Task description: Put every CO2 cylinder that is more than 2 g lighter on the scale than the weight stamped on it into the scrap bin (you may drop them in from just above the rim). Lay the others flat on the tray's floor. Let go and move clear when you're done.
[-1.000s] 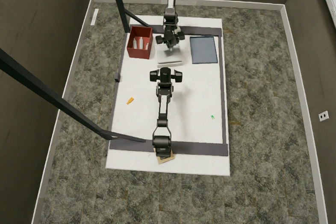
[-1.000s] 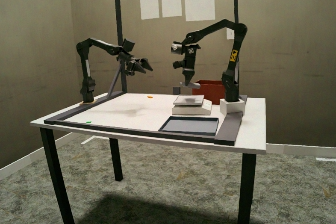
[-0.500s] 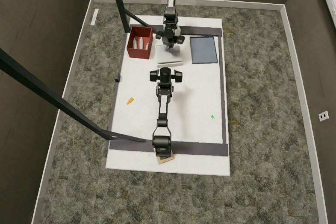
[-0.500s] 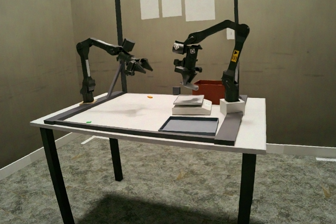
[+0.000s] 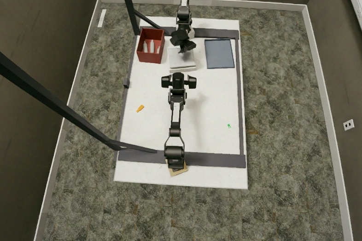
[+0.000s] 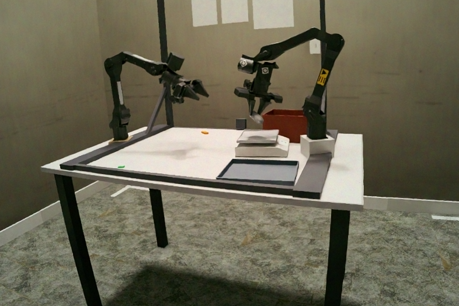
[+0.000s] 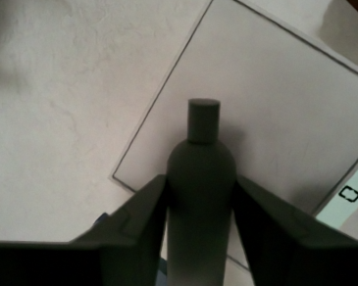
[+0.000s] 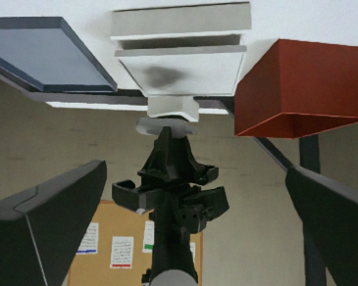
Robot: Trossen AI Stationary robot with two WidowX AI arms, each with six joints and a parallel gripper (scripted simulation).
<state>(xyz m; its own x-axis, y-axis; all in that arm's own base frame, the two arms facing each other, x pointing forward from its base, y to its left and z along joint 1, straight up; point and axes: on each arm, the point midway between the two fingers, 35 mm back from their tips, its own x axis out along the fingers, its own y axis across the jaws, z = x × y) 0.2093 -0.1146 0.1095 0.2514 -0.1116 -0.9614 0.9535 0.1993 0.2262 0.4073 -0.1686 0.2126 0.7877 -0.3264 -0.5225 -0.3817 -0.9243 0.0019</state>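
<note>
Now: left hand 13 cm above the scale platform and 1 cm past it. Also, from my left hand: scale 14 cm below, 1 cm to the left, 1 cm behind; CO2 cylinder 4 cm below, 1 cm to the right; red scrap bin 22 cm behind, 15 cm below, 8 cm to the left.
</note>
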